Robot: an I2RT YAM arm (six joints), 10 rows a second.
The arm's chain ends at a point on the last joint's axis. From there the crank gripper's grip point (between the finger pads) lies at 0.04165 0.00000 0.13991 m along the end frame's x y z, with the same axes.
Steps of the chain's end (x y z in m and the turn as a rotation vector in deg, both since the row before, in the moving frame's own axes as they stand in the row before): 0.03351, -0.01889, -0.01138, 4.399, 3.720, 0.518; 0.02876, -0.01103, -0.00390, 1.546, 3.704, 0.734; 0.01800, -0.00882, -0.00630, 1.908, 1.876, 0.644; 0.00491, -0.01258, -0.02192, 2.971, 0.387, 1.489; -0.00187, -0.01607, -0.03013, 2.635, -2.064, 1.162
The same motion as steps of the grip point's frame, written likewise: 0.04254, -0.02909, -0.01477, 4.399, 3.720, 0.518; 0.03773, -0.01417, -0.00693, 1.546, 3.704, 0.734; 0.02258, -0.01296, -0.00781, 1.908, 1.876, 0.644; 0.00593, -0.01873, -0.02236, 2.971, 0.387, 1.489; -0.00688, -0.02174, -0.02885, 2.635, -2.064, 1.162
